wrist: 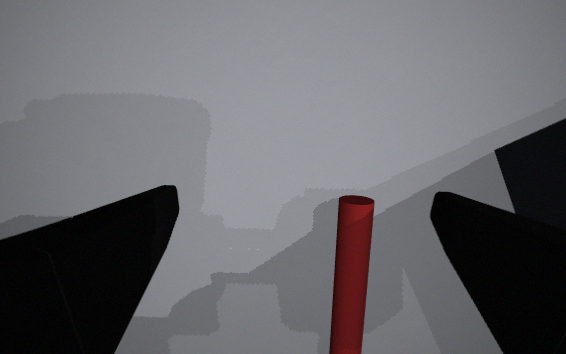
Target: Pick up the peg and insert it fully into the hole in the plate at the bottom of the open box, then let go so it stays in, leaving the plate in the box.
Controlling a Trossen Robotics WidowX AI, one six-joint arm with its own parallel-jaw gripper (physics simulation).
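Places are measured from the arm's base along level axes (x ahead, y left, z up), in centimetres.
Pixels of known places: gripper, fingertip midpoint: (pixel 305 201).
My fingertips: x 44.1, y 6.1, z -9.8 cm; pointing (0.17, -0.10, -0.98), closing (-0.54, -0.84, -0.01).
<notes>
Ahead of a thing's pixels: the offset from my fingertips to its top centre. "spot": to the spot under its first point. Level surfaces: height alone.
The red peg {dx -4.9, dy +0.5, dz -0.9 cm} (pixel 352 270) shows right of centre in the lower part of the wrist view, its flat round end toward the top and its other end cut off by the lower edge of the view. My gripper (pixel 305 201) is wide open, with one black finger on each side of the peg. The peg appears between the fingers, nearer the right one, with a gap on both sides. Whether it stands or lies is hard to tell from this view. The plate and its hole do not show here.
A dark, straight-edged object {spot: dx -3.3, dy -7.5, dz -0.3 cm} (pixel 537 170), perhaps part of the box, shows at the right edge behind the right finger. The grey surface {dz -2.3 cm} (pixel 300 100) carries several shadows, some around the peg.
</notes>
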